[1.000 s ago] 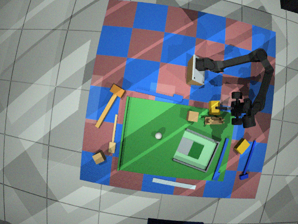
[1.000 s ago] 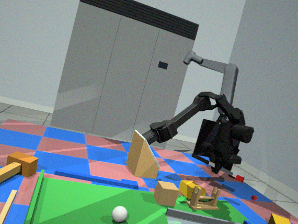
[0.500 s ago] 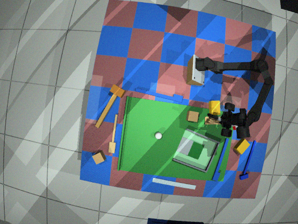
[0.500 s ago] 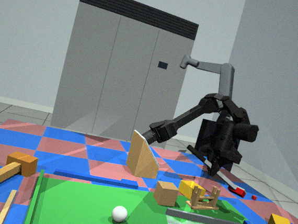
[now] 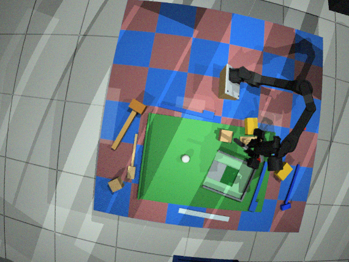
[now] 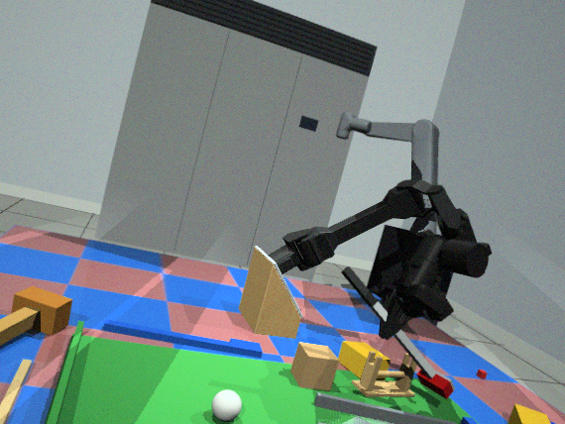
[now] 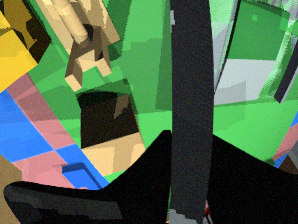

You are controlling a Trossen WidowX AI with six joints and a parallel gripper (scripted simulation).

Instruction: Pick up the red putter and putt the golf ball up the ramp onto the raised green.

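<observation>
Now: gripper tip 3 cm to the right of the red putter and 1 cm below it. The rest, counted from my gripper tip: wooden stool 4 cm behind, 7 cm to the left, 9 cm below; then white golf ball 8 cm ahead, 28 cm to the right, 10 cm below; then blue putter 22 cm ahead, 38 cm to the left, 11 cm below.
</observation>
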